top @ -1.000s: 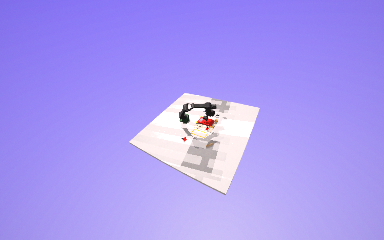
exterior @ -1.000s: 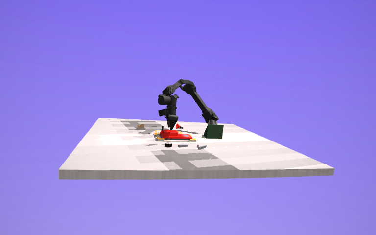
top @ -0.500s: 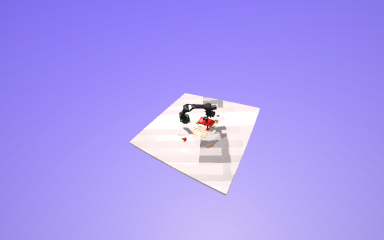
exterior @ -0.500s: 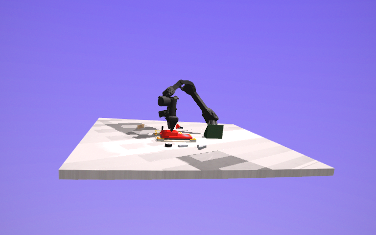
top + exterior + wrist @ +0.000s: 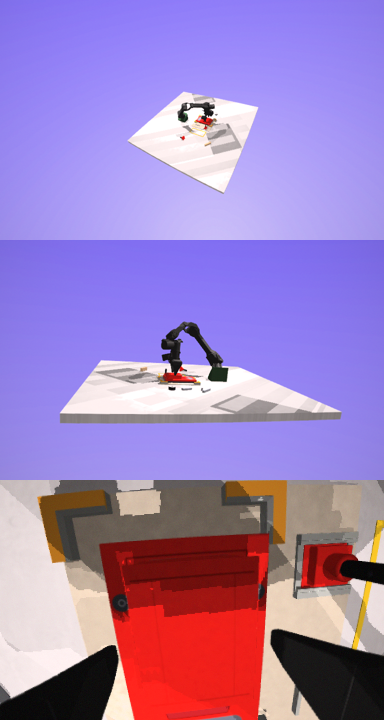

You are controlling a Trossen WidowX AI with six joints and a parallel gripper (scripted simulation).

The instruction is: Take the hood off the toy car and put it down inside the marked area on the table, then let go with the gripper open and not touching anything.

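Now: gripper tip 10 mm above the red hood. Also, from my gripper tip: tan block (210 mm ahead, 300 mm to the right, 40 mm below); then tan base plate (20 mm behind, 20 mm to the right, 40 mm below); then black wheel (10 mm ahead, 200 mm to the left, 40 mm below).
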